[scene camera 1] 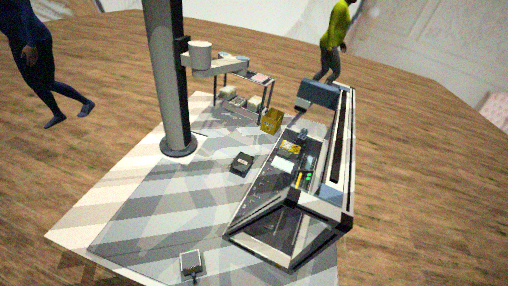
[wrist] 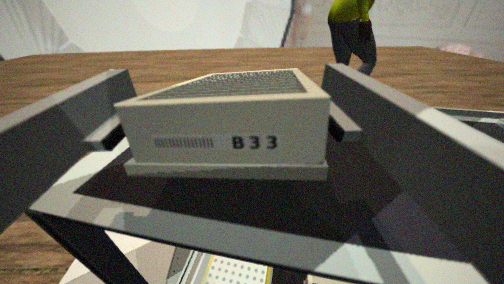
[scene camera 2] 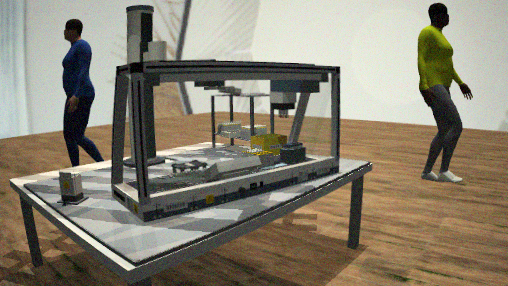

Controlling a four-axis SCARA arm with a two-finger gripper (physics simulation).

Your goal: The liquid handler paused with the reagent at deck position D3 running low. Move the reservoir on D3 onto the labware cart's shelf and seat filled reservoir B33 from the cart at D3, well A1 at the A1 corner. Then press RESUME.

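Frame: origin at the arm's base, x back, y up, z left, level; metres.
Where they show: gripper, fingertip midpoint: (wrist: 229,84); arm's base, link origin: (scene camera 1: 179,144).
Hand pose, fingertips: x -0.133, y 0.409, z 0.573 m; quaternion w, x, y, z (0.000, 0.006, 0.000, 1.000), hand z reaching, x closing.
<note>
Things, the pixels of their top centre, and the offset from my fingertips.
- Reservoir B33, top centre: (wrist: 240,59) (scene camera 2: 229,86) dz +0.015, dx -0.007, dy +0.010 m
- labware cart, top centre: (wrist: 429,152) (scene camera 2: 240,94) (scene camera 1: 244,72) dz -0.017, dx -0.125, dy -0.041 m
- dark block, top centre: (scene camera 2: 189,163) (scene camera 1: 242,160) dz -0.610, dx -0.324, dy -0.341 m
- small box with a screen, top centre: (scene camera 2: 68,169) (scene camera 1: 189,257) dz -1.204, dx -0.287, dy -0.269 m
- Pink labware, top centre: (scene camera 1: 259,76) dz -0.047, dx -0.251, dy -0.032 m
Reservoir B33 (wrist: 200,122), an off-white box with a ribbed top, is between both fingers in the wrist view, its label facing the camera. My gripper (wrist: 229,84) is shut on it, a pad against each side. B33 shows over the dark top shelf of the labware cart (wrist: 200,232) (scene camera 1: 215,90) (scene camera 2: 213,122); whether its base touches the shelf is unclear. In scene camera 1 the arm's end hides the fingers. The liquid handler (scene camera 1: 320,206) (scene camera 2: 235,192) stands across the table. Which deck item is at D3, and the RESUME button, cannot be made out.
An ochre box (scene camera 1: 272,121) (scene camera 2: 269,144) stands between cart and handler. A dark block (scene camera 1: 242,163) lies beside the deck. A small box with a screen (scene camera 1: 190,261) (scene camera 2: 71,186) is near the table's edge. Pink labware (scene camera 1: 259,78) sits on the cart top. Two people stand beyond the table.
</note>
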